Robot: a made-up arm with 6 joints. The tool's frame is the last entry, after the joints.
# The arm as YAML. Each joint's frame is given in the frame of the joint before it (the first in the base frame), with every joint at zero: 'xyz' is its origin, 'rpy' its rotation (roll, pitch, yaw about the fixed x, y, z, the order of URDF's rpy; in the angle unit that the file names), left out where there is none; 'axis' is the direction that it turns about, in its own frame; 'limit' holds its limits. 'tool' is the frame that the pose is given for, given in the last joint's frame.
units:
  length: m
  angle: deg
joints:
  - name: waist
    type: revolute
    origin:
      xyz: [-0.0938, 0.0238, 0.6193]
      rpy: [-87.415, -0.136, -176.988]
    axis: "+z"
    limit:
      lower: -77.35
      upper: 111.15
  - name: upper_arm
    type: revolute
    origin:
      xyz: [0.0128, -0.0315, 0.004]
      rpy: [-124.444, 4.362, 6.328]
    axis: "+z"
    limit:
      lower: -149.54
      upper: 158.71
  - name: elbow
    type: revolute
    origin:
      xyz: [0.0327, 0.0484, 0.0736]
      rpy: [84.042, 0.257, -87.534]
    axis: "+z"
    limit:
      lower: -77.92
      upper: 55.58
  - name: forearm
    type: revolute
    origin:
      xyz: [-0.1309, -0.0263, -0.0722]
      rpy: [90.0, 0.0, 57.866]
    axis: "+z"
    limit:
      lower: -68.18
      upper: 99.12
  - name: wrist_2
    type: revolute
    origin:
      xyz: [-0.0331, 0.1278, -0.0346]
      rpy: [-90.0, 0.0, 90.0]
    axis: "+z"
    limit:
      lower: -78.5
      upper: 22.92
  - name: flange
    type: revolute
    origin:
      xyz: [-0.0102, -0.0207, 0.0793]
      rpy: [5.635, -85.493, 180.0]
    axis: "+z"
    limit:
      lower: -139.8
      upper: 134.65
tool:
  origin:
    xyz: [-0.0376, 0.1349, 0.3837]
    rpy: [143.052, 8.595, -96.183]
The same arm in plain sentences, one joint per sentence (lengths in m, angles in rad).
The arm has six revolute joints in a row. What follows holds with every joint at zero, and every direction is one of the base frame's. Joint 1 is mounted 0.0938 m along -x and 0.0238 m along +y and 0.6193 m along +z from the base frame's origin and turns about the direction (0.0526, -0.997597, 0.0451), from -1.35 to 1.9399 rad. Joint 2 is mounted 0.0126 m along -x and 0.0032 m along -y and 0.0317 m along +z from joint 1 and turns about the direction (0.103804, 0.532823, -0.839836), from -2.61 to 2.77 rad. Joint 3 is mounted 0.0269 m along -x and 0.0808 m along +y and 0.0397 m along -z from joint 2 and turns about +x, from -1.36 to 0.9701 rad. Joint 4 is mounted 0.0722 m along -x and 0.0969 m along +y and 0.0919 m along +z from joint 3 and turns about -y, from -1.19 to 1.73 rad. Joint 5 is mounted 0.1278 m along +x and 0.0346 m along +y and 0.0331 m along +z from joint 4 and turns about +z, from -1.3701 to 0.4 rad. Joint 6 is mounted 0.0102 m along -x and 0.0207 m along -y and 0.0793 m along +z from joint 5 and turns about the direction (0.99209, 0.098199, 0.078199), from -2.44 to 2.3501 rad. The tool frame, which is the frame that the pose is given for, is mounted 0.3968 m along +x and 0.0966 m along -y and 0.0064 m along -z from joint 6; its axes are the base frame's turned by roll -2.2763, pitch 0.1258 and yaw 1.8111 rad (as in URDF: about the fixed x, then y, then z).
